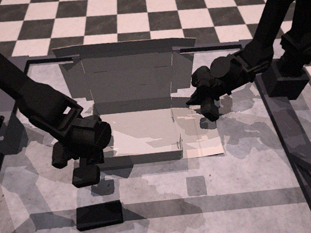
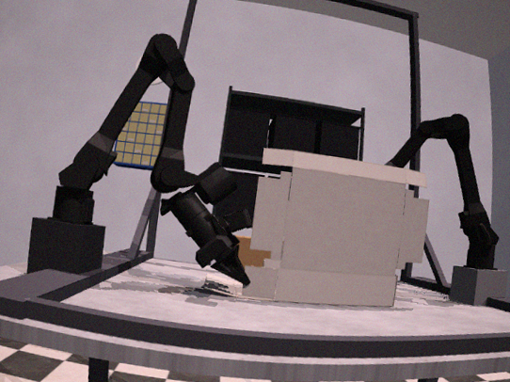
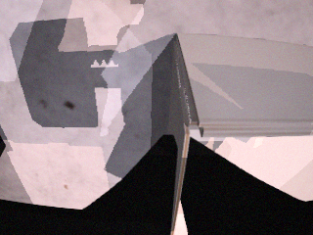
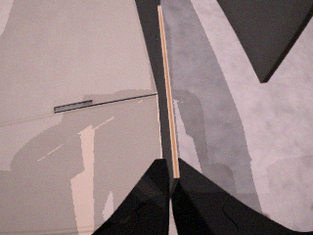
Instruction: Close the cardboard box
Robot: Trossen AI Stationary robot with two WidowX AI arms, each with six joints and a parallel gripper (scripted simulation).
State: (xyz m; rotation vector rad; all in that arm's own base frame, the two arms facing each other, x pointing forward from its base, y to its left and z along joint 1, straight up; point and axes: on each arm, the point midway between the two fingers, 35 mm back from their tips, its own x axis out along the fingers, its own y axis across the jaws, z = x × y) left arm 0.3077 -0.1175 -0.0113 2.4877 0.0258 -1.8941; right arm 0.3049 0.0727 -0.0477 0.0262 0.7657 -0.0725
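The black block lies 140 mm behind my left hand, 60 mm below it and 20 mm to the left of it.
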